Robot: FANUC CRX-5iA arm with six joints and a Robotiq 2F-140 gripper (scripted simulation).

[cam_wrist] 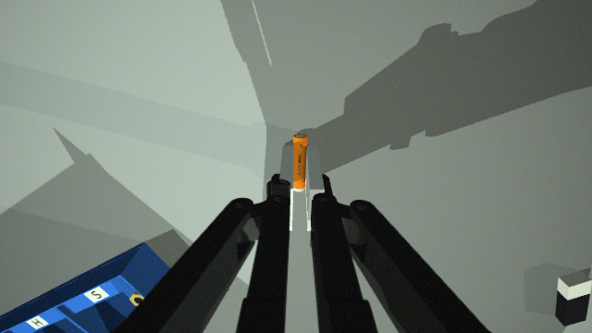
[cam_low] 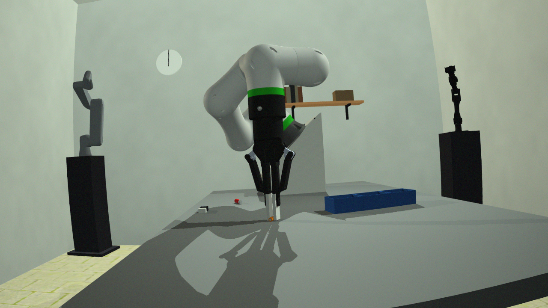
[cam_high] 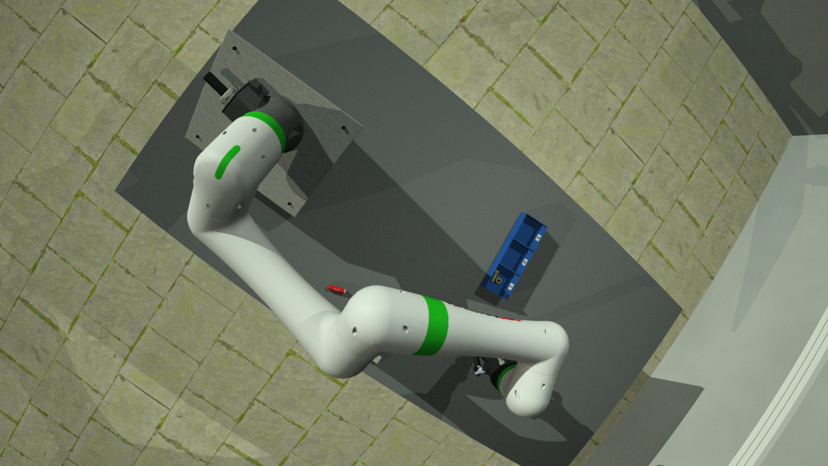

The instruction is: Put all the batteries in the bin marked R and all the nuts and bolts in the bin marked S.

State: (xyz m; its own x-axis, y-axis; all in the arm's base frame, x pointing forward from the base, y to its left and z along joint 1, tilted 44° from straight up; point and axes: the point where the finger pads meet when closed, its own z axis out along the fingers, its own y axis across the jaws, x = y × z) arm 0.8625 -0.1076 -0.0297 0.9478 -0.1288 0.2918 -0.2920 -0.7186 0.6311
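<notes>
The blue three-compartment bin lies 27 cm to the left of my hand, 11 cm behind it and 2 cm below it. The rest, counted from my hand: orange battery 3 cm below; yellow bolt 19 cm to the left, 11 cm behind, 2 cm below; brass nut 18 cm to the left, 9 cm behind, 2 cm below.
</notes>
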